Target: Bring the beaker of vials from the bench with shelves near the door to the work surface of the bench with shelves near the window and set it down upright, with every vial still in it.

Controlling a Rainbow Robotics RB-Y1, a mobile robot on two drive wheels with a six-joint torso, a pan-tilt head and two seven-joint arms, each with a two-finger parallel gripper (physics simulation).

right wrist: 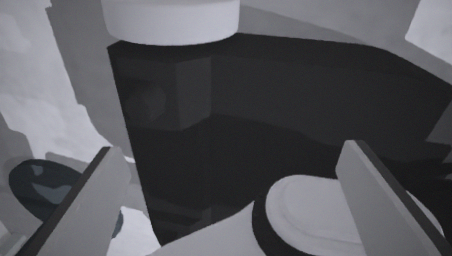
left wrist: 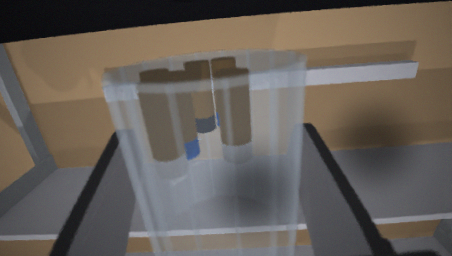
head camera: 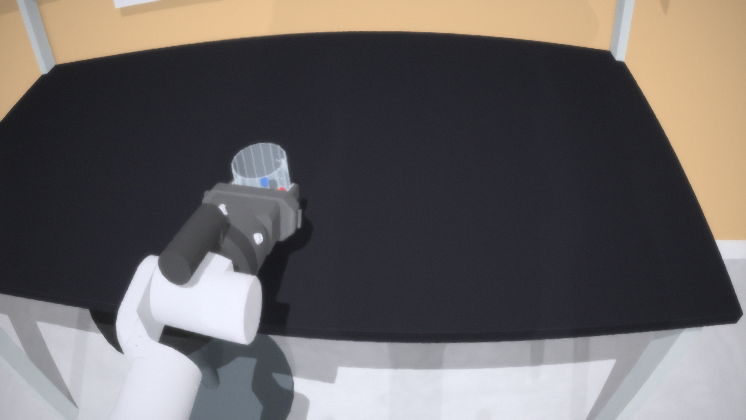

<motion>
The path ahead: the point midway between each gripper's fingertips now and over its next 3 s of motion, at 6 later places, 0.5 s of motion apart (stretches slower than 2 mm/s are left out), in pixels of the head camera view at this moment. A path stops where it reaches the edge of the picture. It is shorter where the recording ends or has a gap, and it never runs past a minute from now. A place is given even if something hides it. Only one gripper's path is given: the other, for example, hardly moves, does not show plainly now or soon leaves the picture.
The left gripper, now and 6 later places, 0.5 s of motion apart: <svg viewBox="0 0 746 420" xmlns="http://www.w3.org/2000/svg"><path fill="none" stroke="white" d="M266 186L268 197L269 203L269 202L268 200L263 171L255 134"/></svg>
</motion>
